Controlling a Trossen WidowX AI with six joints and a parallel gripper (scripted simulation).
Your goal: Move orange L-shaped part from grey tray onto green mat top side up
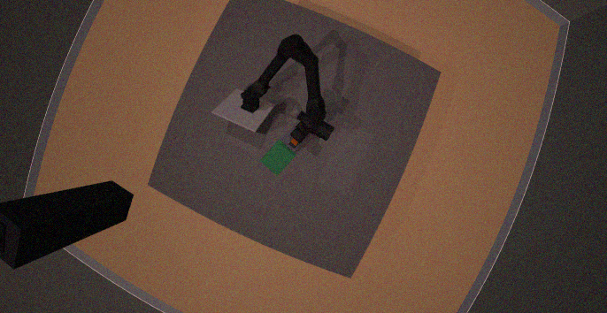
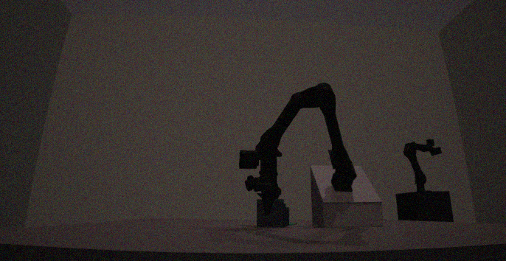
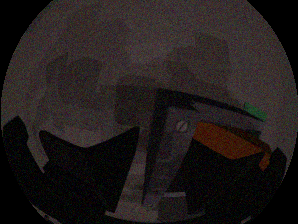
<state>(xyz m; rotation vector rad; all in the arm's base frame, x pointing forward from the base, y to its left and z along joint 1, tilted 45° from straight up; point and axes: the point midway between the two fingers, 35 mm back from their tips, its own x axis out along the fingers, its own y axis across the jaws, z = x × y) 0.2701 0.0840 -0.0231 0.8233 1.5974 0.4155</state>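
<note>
The orange L-shaped part is 50 mm to the right of my gripper tip, 20 mm behind it and 10 mm above it. From my gripper tip the other things lie so: green mat: 210 mm to the right, 70 mm behind, 50 mm below.
</note>
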